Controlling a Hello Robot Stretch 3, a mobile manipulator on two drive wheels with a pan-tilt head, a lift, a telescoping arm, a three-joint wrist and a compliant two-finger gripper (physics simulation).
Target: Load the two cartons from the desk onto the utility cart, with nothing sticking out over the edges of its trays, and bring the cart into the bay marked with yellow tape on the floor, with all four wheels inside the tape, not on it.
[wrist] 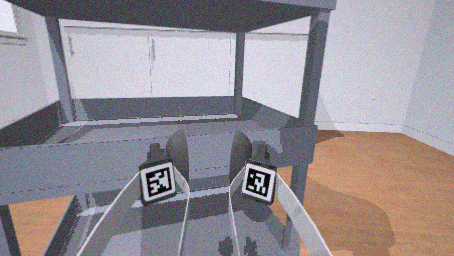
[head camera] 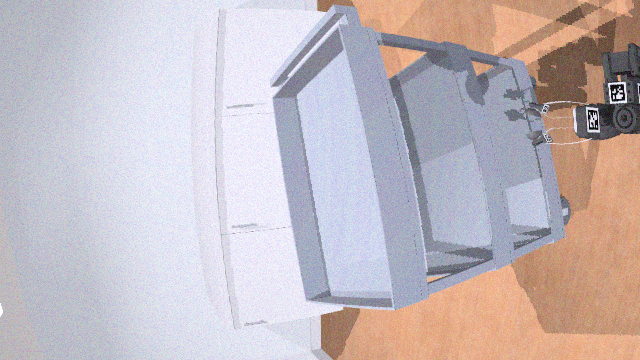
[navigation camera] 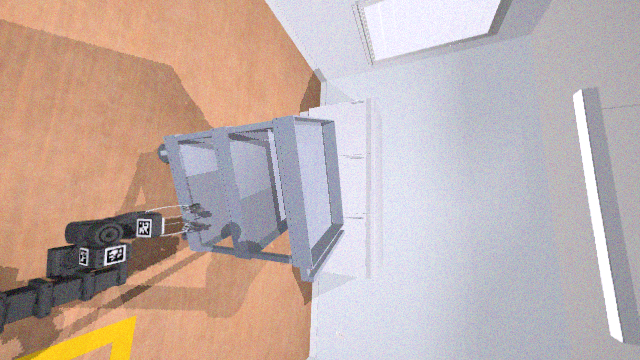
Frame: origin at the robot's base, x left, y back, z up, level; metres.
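Where they show: gripper, fingertip midpoint: [head camera: 526, 124] [navigation camera: 202, 216].
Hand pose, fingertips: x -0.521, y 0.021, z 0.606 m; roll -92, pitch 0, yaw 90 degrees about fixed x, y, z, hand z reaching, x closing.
Note:
Each offset is from my fingertips to the top centre of the thing. "pt": to the spot under its first point.
The grey three-tray utility cart @(pt dx -0.212, dy -0.096, dz +0.216 m) [head camera: 392, 175] [navigation camera: 294, 185] [wrist: 75, 167] stands upright in front of the white cabinets. No carton shows on the visible parts of its trays. My gripper [head camera: 535, 125] [navigation camera: 194, 218] [wrist: 209, 148] is open and empty. Its fingers point at the cart's near long side, toward the handle end. In the wrist view they overlap the middle tray's side wall; contact cannot be told. A corner of the yellow tape [navigation camera: 125, 335] shows on the floor at the lower left of the navigation view. The two cartons and the desk do not show.
The low white cabinets @(pt dx -1.625, dy -0.144, dz +0.046 m) [head camera: 255, 170] [navigation camera: 352, 190] [wrist: 115, 65] stand against the wall behind the cart. My arm [navigation camera: 62, 295] reaches in over the wooden floor from the lower left in the navigation view. A window [navigation camera: 430, 25] is in the side wall.

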